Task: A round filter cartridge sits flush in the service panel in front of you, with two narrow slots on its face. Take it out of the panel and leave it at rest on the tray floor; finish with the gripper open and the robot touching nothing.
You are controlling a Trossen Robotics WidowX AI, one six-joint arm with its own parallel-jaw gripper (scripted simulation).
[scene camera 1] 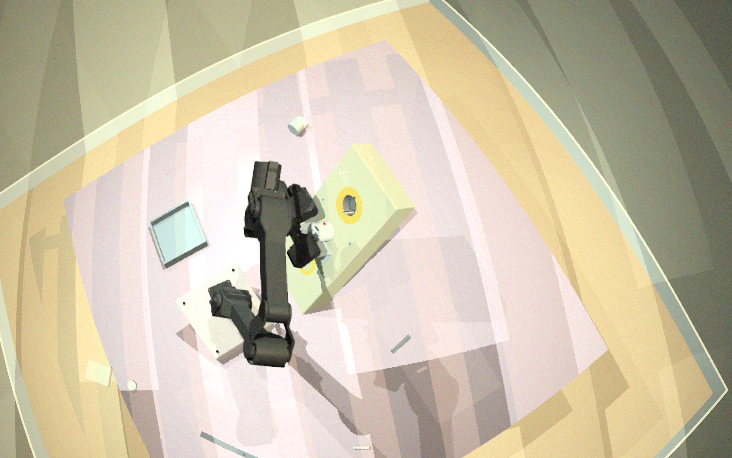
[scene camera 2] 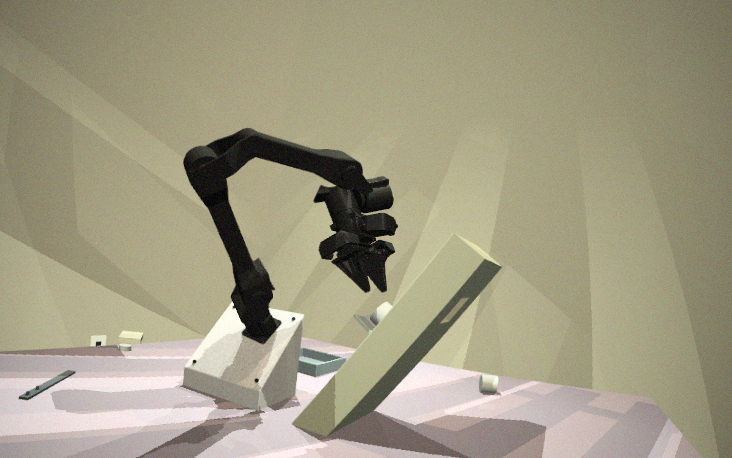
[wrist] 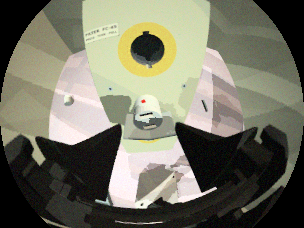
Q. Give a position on a pale green panel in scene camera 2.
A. At 458, 273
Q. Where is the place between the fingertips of the gripper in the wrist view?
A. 148, 127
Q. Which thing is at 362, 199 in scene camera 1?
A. A pale green panel.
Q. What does the gripper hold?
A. Nothing.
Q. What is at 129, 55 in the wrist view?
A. A pale green panel.
